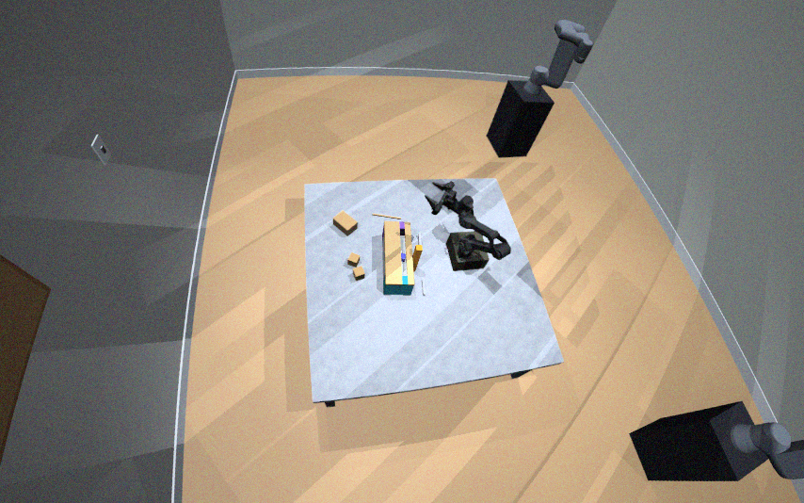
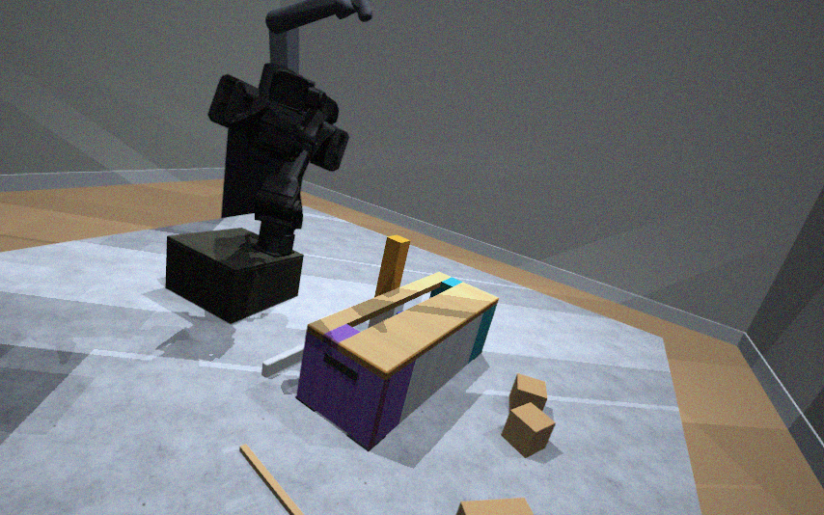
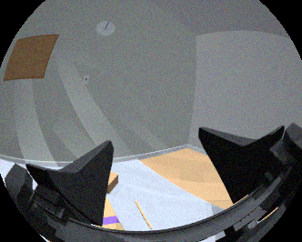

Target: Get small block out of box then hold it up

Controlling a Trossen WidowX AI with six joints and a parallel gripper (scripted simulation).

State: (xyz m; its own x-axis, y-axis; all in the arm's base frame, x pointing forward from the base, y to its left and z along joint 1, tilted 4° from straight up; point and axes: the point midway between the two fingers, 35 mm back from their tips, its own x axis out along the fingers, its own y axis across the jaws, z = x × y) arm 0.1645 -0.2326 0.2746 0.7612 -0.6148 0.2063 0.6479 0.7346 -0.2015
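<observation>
My gripper tip is 330 mm above the box, 180 mm to the right of it and 120 mm short of it. The rest, counted from my gripper tip: blue block (310 mm below, 190 mm to the left, 140 mm ahead); thin wooden stick (390 mm below, 150 mm to the right, 140 mm ahead); orange bar (290 mm below, 220 mm to the left, 80 mm ahead).
</observation>
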